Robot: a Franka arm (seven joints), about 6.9 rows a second.
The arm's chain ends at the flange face. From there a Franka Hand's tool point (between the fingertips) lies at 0.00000 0.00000 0.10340 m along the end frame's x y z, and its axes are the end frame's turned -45 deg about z.
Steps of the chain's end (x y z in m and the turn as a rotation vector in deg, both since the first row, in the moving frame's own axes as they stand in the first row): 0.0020, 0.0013, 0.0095, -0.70, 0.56, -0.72; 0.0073, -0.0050, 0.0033, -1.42, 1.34, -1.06; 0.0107, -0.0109, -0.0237, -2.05, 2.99, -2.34; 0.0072, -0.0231, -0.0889, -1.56, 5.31, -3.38; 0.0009, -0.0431, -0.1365, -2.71, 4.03, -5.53; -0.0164, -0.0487, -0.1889, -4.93, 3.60, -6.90
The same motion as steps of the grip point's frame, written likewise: 0.0003, 0.0039, 0.0095, -0.89, -0.10, -0.72; 0.0086, 0.0051, 0.0032, -1.95, -0.06, -1.06; 0.0166, 0.0063, -0.0239, -3.56, 0.66, -2.34; 0.0265, -0.0026, -0.0894, -4.86, 2.65, -3.38; 0.0332, -0.0213, -0.1369, -4.77, 0.93, -5.53; 0.0218, -0.0351, -0.1895, -6.03, -0.94, -6.90
